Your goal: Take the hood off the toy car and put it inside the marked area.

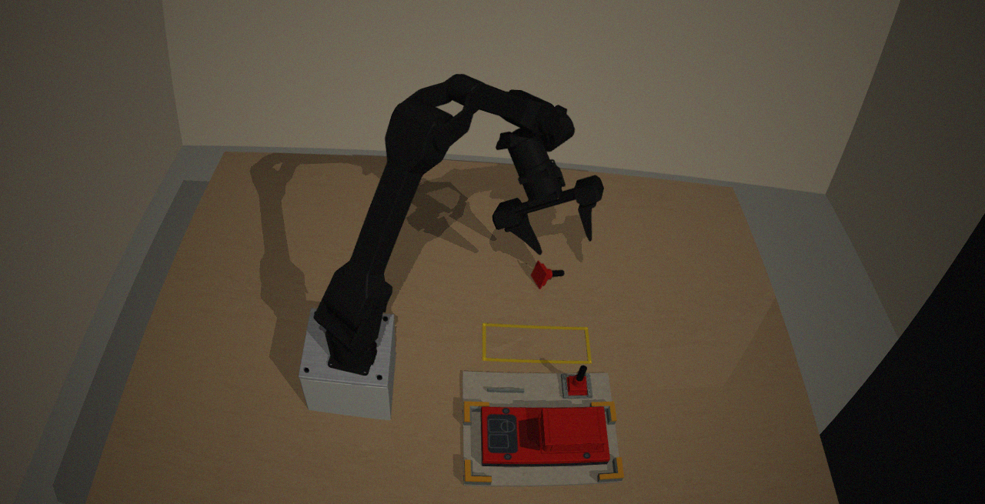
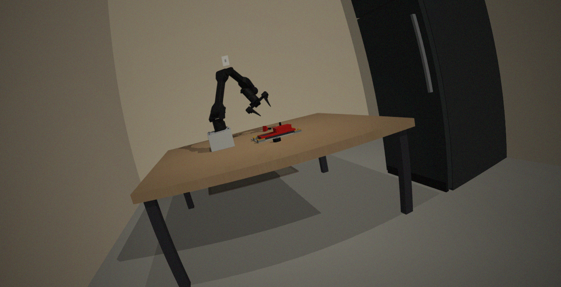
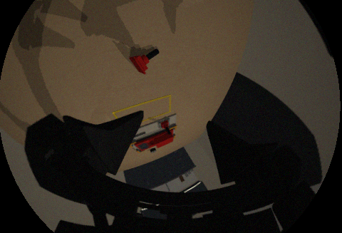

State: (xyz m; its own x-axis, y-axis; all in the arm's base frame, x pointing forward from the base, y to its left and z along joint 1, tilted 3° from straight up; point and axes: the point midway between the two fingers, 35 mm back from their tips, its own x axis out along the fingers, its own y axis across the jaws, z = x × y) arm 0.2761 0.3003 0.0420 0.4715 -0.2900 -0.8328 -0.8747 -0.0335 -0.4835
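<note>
Now: gripper tip 310 mm to the left of the hood, 90 mm above it and 60 mm short of it.
</note>
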